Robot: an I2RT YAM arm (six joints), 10 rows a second.
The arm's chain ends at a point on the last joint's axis. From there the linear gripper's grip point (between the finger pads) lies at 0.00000 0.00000 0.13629 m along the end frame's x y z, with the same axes.
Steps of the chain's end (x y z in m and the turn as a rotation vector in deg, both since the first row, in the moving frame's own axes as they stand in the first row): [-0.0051 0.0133 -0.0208 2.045 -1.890 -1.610]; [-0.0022 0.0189 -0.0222 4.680 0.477 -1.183]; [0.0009 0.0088 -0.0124 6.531 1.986 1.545]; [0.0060 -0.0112 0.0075 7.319 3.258 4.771]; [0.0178 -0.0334 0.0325 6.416 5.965 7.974]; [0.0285 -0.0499 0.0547 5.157 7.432 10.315]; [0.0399 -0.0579 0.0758 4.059 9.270 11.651]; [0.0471 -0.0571 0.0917 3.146 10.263 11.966]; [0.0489 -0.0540 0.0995 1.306 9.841 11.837]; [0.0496 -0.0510 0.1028 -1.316 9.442 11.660]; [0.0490 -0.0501 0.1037 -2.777 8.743 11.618]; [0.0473 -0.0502 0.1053 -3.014 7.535 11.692]
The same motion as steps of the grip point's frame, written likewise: [-0.0097 0.0085 -0.0210 2.045 -1.890 -1.610]; [-0.0012 0.0078 -0.0227 4.680 0.477 -1.183]; [0.0058 -0.0066 -0.0134 6.531 1.986 1.545]; [0.0144 -0.0282 0.0062 7.319 3.258 4.771]; [0.0329 -0.0476 0.0309 6.416 5.965 7.974]; [0.0471 -0.0605 0.0530 5.157 7.432 10.315]; [0.0627 -0.0652 0.0737 4.059 9.270 11.651]; [0.0720 -0.0620 0.0893 3.146 10.263 11.966]; [0.0723 -0.0547 0.0975 1.306 9.841 11.837]; [0.0715 -0.0456 0.1009 -1.316 9.442 11.660]; [0.0689 -0.0415 0.1020 -2.777 8.743 11.618]; [0.0643 -0.0413 0.1039 -3.014 7.535 11.692]
